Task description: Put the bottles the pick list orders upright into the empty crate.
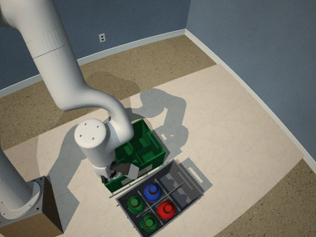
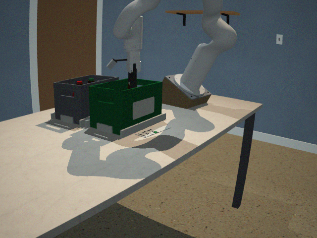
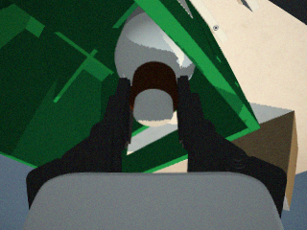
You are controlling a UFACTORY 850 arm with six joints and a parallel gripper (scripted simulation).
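The whitish bottle lies 70 mm below my hand. The rest, counted from my hand: green crate: 80 mm below, 80 mm ahead, 50 mm to the left; then blue bottle: 130 mm to the right, 130 mm ahead, 70 mm below; then green bottle: 150 mm to the right, 70 mm below, 40 mm ahead.
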